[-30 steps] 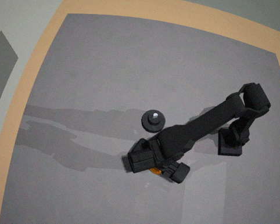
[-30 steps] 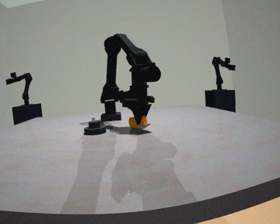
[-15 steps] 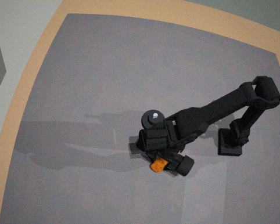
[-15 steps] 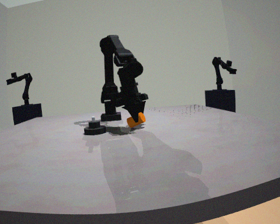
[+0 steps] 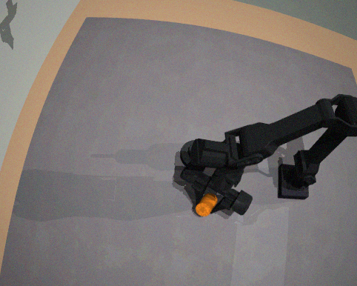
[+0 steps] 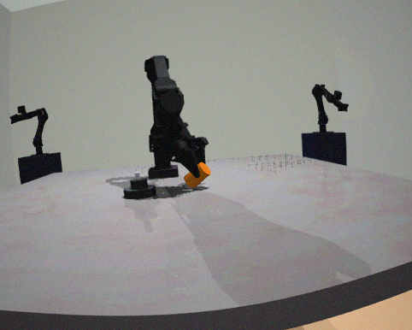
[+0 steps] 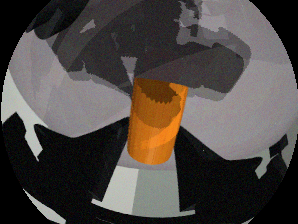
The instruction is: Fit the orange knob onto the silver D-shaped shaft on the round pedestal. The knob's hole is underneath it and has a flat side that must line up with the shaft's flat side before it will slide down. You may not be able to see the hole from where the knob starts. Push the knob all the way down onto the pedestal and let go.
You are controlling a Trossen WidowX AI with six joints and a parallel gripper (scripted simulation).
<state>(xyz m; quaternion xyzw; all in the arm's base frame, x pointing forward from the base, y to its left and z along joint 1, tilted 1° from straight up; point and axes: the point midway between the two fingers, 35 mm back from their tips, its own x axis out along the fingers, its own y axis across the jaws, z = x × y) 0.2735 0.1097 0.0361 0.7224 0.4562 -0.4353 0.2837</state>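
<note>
Right now my gripper tip is 10 mm below the orange knob. From my gripper tip the other things lie so: dark round pedestal (40 mm ahead, 160 mm to the right).
</note>
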